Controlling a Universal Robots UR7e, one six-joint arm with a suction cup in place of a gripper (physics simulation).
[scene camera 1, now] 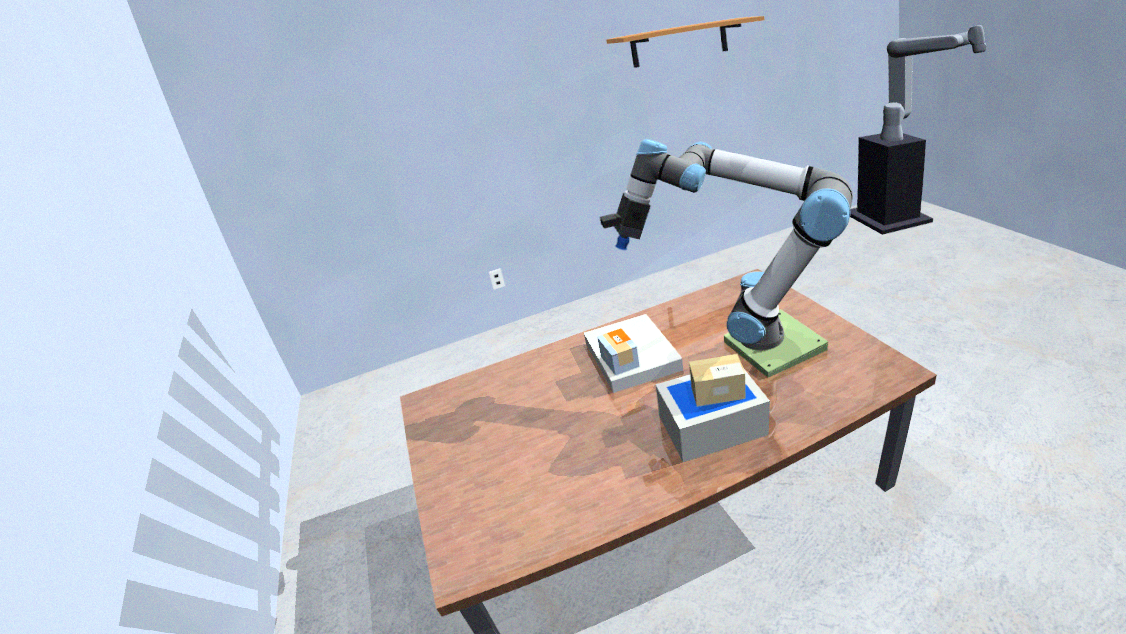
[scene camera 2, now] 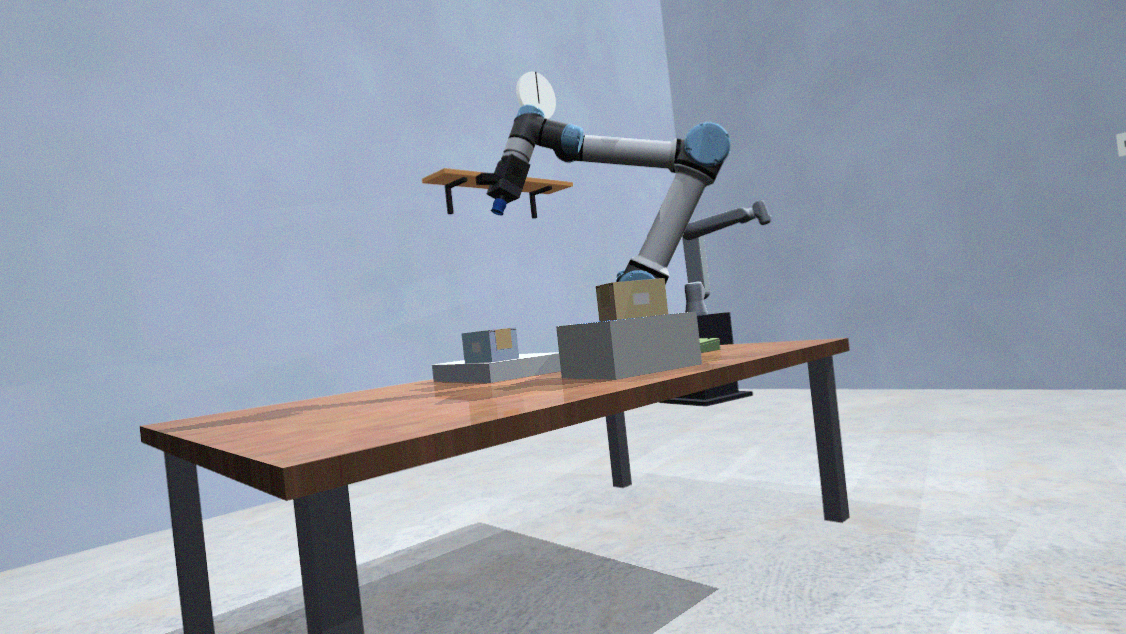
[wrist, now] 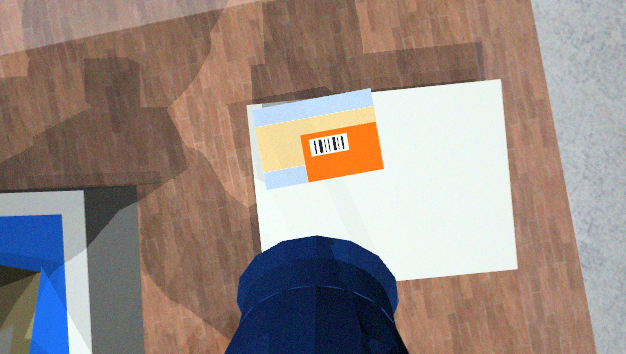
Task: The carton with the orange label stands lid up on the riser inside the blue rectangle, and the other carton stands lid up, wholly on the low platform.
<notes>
My suction cup [wrist: 316, 287] holds nothing. A carton with orange label [scene camera 2: 496, 345] rests on a low white platform [scene camera 1: 657, 357]. I also see a grey riser [scene camera 2: 616, 349].
The carton with orange label shows as well in scene camera 1 [scene camera 1: 619, 352] and in the wrist view [wrist: 333, 136]. The grey riser is seen too in scene camera 1 [scene camera 1: 695, 431].
</notes>
